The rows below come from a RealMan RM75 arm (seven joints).
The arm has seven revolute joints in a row. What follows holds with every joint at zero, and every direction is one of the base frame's.
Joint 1 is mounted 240.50 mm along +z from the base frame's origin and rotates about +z.
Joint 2 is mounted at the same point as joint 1 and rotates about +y.
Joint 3 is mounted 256.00 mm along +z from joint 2 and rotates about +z.
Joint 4 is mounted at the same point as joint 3 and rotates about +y.
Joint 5 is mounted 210.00 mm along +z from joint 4 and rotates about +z.
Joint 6 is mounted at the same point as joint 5 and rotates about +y.
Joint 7 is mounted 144.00 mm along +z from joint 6 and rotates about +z.
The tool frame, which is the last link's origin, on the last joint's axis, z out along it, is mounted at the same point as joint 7; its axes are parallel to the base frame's.
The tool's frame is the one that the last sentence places.
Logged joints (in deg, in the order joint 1, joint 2, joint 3, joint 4, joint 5, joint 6, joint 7), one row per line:
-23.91 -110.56 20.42 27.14 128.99 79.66 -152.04
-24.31 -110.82 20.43 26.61 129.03 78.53 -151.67
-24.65 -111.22 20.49 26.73 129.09 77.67 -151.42
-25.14 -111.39 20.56 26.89 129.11 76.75 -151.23
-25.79 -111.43 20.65 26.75 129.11 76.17 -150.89
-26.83 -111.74 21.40 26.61 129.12 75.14 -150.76
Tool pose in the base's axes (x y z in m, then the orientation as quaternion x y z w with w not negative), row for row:
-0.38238 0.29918 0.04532 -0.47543 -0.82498 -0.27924 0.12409
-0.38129 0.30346 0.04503 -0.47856 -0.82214 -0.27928 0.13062
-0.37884 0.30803 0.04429 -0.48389 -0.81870 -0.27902 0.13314
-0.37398 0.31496 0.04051 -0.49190 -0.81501 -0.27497 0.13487
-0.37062 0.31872 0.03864 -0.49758 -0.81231 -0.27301 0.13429
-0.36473 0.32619 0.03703 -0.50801 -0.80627 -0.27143 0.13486
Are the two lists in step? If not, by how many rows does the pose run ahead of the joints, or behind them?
The pose runs 2 rows ahead of the joints: the pose in row i belongs to the joints in row i + 2.
